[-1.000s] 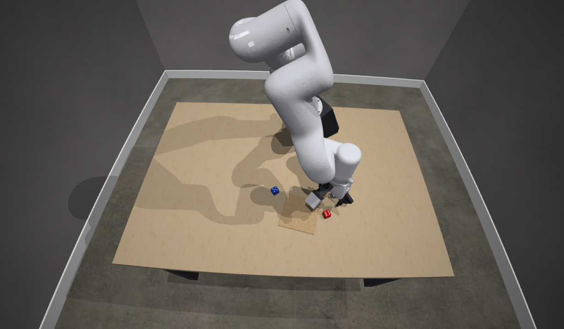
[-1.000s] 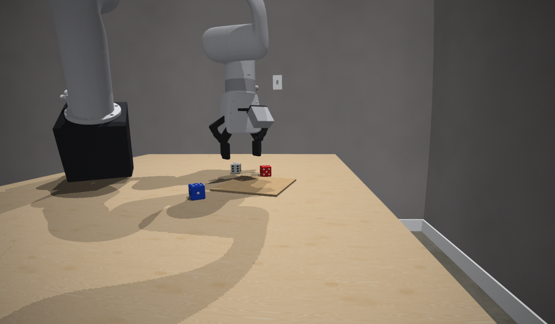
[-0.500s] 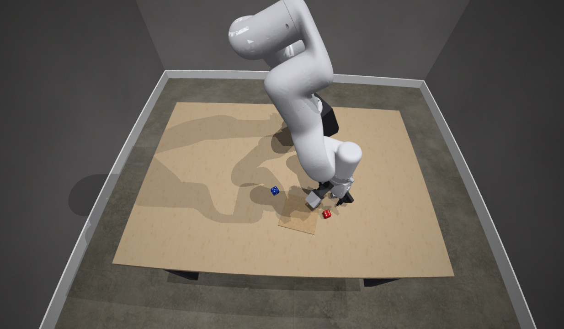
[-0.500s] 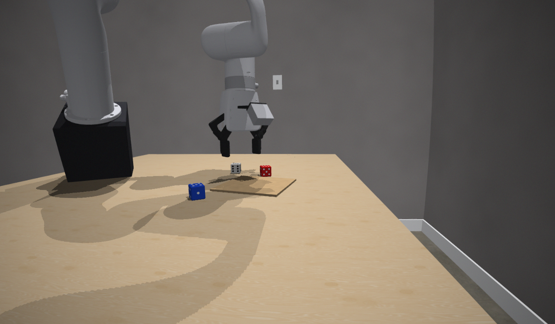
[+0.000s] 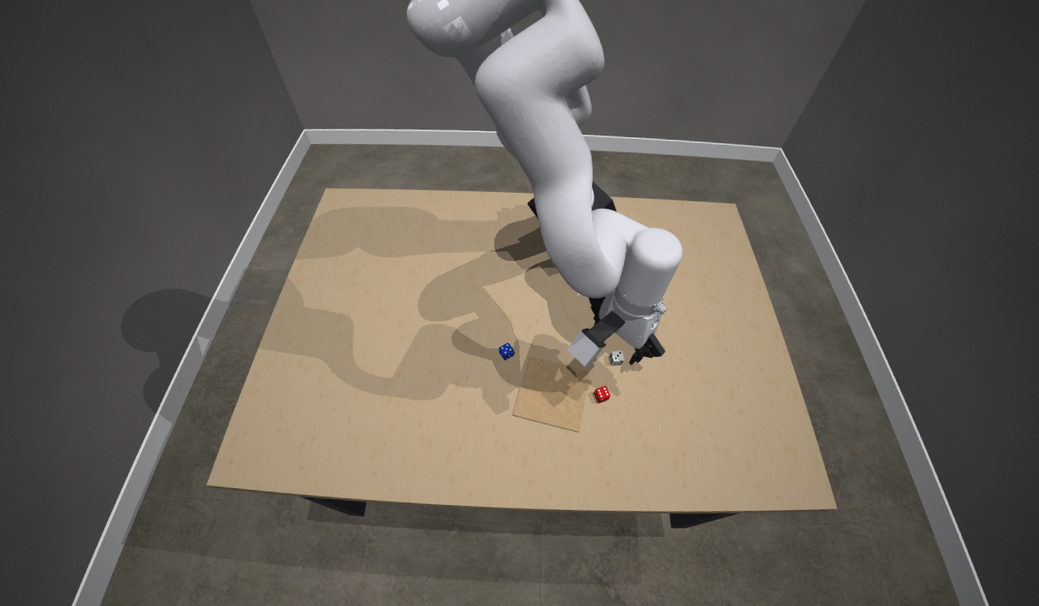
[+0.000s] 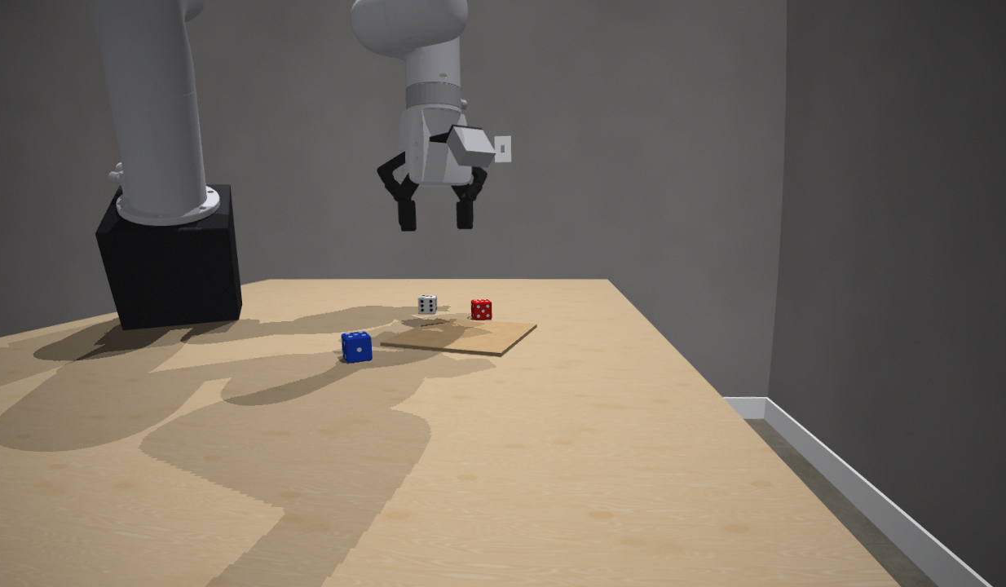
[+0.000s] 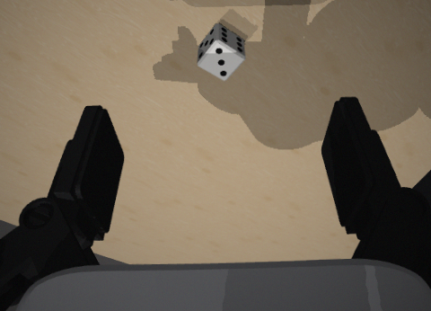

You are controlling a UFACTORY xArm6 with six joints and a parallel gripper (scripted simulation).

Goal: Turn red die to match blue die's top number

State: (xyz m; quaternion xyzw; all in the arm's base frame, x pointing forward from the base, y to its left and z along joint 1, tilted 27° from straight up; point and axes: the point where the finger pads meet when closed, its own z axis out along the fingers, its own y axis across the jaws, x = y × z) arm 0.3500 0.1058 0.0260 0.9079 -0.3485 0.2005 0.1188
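The red die is 60 mm ahead of my hand, 10 mm to the right of it and 120 mm below it. From my hand the other things lie so: mat: 60 mm ahead, 120 mm to the right, 130 mm below; then blue die: 30 mm behind, 220 mm to the right, 120 mm below; then white die: 30 mm behind, 30 mm to the left, 120 mm below.
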